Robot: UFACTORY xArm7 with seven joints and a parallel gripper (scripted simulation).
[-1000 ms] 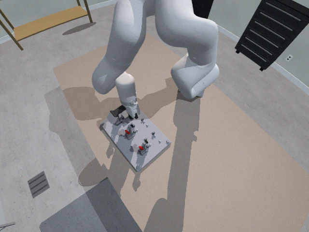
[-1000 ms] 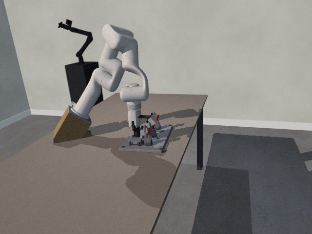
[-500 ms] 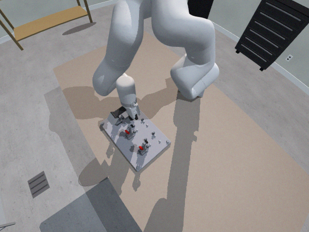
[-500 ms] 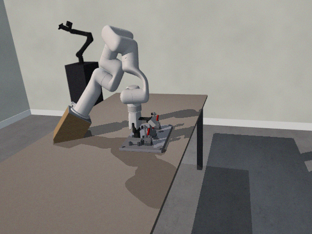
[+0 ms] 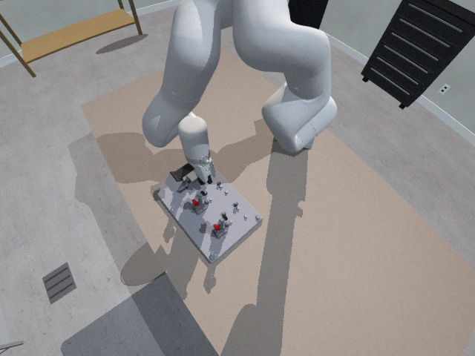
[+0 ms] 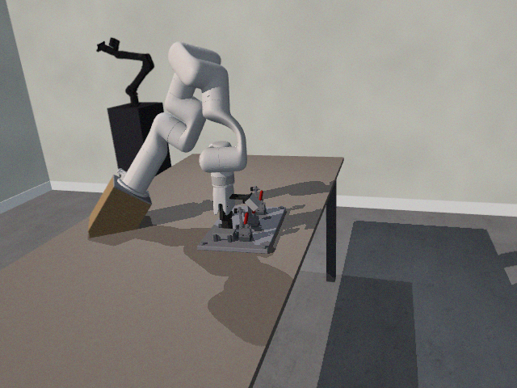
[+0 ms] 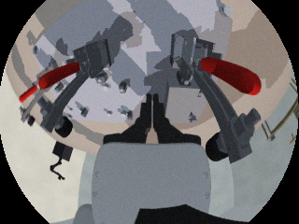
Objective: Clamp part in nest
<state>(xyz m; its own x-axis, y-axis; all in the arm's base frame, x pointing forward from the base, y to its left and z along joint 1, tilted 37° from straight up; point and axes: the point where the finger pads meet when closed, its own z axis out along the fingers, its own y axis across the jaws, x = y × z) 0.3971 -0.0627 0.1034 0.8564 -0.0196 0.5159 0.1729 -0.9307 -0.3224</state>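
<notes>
The grey block part lies 40 mm to the right of my hand, 20 mm below it and 10 mm ahead of it. Round my hand: grey fixture plate 80 mm to the left, 40 mm below, 30 mm ahead.
</notes>
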